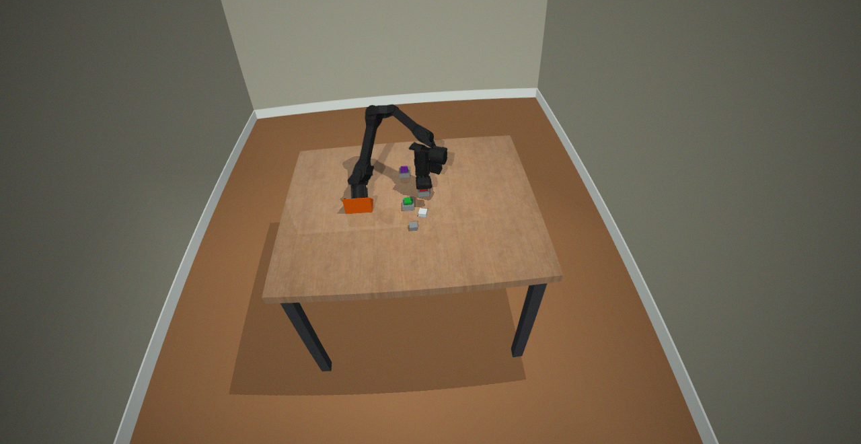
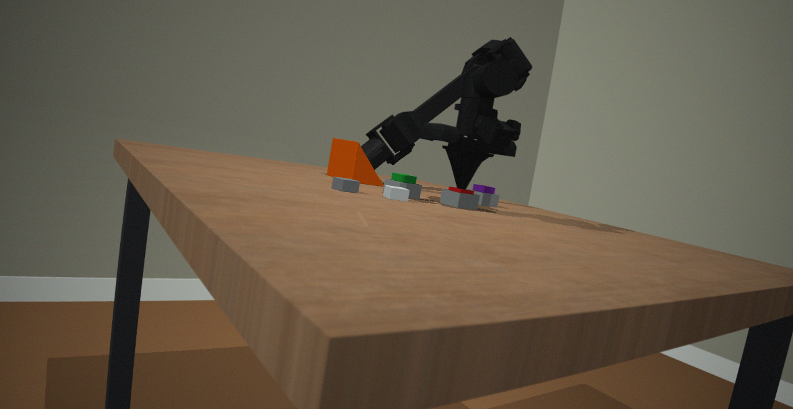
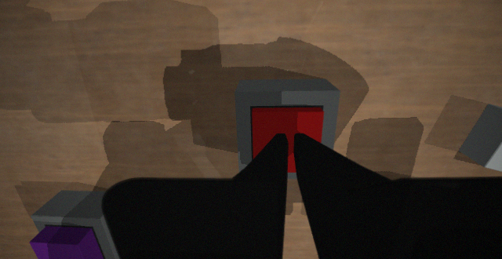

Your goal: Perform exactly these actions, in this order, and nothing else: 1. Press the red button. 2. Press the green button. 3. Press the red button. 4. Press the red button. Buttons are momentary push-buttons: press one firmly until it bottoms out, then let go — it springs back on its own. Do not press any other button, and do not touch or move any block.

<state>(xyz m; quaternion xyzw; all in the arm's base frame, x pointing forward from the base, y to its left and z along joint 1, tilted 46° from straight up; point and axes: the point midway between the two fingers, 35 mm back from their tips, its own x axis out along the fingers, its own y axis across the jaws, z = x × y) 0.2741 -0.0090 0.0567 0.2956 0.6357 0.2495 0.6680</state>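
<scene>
The red button is 1 cm below my gripper tip. Also, from my gripper tip: light grey block 2 cm behind, 13 cm to the right, 2 cm below; purple button 7 cm behind, 14 cm to the left; green button 7 cm behind, 7 cm to the right.
</scene>
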